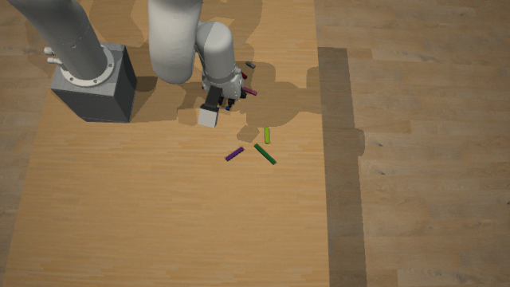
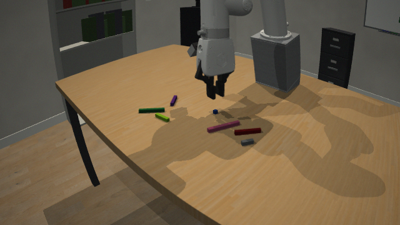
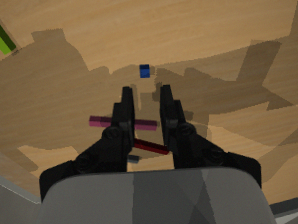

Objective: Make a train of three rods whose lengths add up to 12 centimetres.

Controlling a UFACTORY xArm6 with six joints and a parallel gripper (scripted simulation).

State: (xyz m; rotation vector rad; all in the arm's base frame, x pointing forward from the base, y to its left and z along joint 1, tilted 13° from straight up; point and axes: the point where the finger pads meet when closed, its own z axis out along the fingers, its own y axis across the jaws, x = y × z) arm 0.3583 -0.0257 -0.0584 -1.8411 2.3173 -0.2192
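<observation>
My hand is 70 mm short of the grey rod, 160 mm to the right of it and 70 mm above it. The rest, counted from my hand: pink rod (50 mm ahead, 70 mm to the left, 70 mm below); then blue rod (70 mm below); then red rod (30 mm ahead, 130 mm to the left, 70 mm below).
</observation>
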